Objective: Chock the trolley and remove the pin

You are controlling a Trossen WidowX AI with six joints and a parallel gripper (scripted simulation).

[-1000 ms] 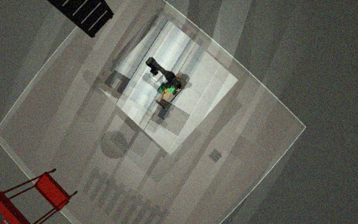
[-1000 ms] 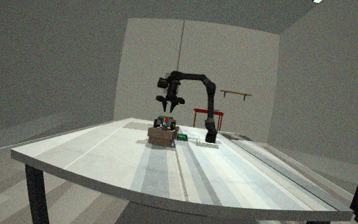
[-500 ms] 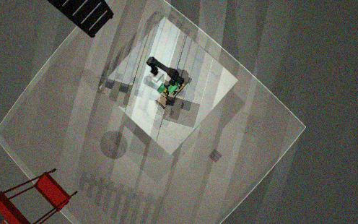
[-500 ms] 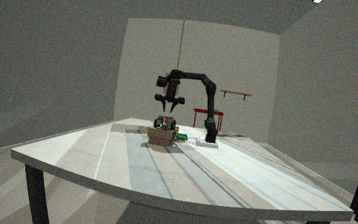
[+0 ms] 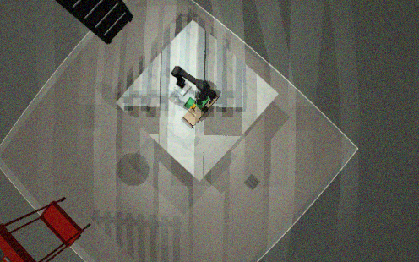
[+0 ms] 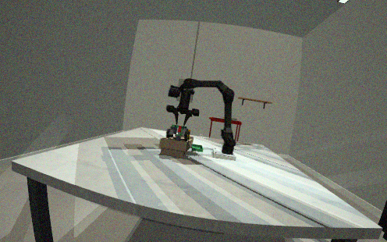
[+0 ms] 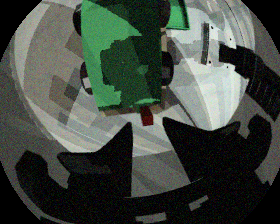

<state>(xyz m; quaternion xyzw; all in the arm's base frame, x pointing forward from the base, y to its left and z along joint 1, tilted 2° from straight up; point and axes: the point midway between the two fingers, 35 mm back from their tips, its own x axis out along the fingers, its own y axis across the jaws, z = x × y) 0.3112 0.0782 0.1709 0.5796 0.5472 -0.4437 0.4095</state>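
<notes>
Right now the red-headed stop pin is 40 mm below my gripper tip and 10 mm to the left of it. Also, from my gripper tip: green trolley 100 mm to the right, 60 mm below, 10 mm ahead; yellow chock 200 mm to the right, 90 mm below, 40 mm behind; tan ramp 120 mm below, 100 mm to the right, 10 mm ahead.
</notes>
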